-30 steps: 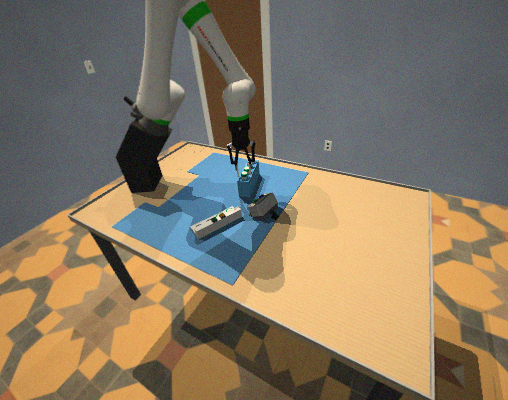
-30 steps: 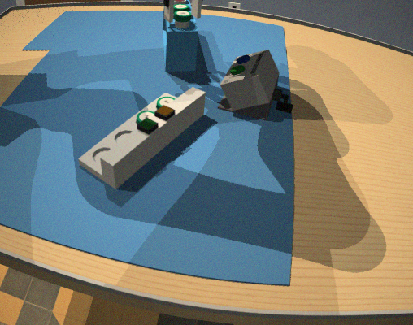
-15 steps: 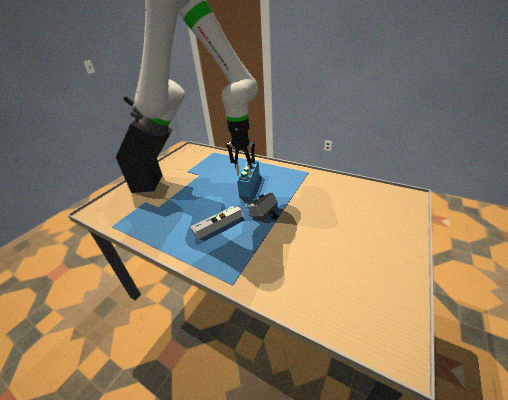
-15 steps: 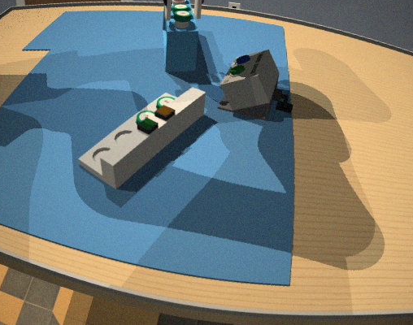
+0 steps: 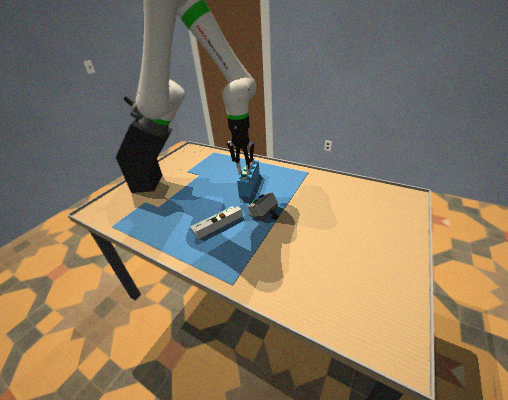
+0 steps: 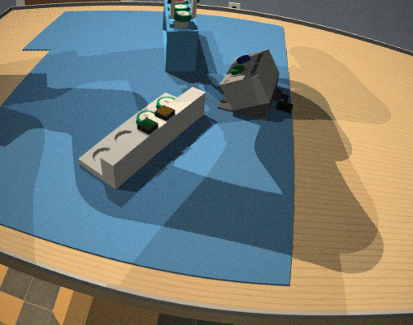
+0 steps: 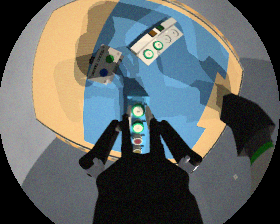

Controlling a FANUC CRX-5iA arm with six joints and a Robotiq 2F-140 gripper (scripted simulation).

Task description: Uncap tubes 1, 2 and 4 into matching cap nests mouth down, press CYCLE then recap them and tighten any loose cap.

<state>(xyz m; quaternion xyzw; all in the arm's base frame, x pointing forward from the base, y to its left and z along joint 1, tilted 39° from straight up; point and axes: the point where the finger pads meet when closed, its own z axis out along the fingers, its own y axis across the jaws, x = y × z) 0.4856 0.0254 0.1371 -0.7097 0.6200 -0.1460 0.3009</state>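
The blue cycle key lies 130 mm ahead of my hand, 80 mm below it and 70 mm to the right of it. Round my hand: small grey desk 140 mm ahead, 100 mm below, 90 mm to the right; green ready key 120 mm to the right, 120 mm ahead, 80 mm below.
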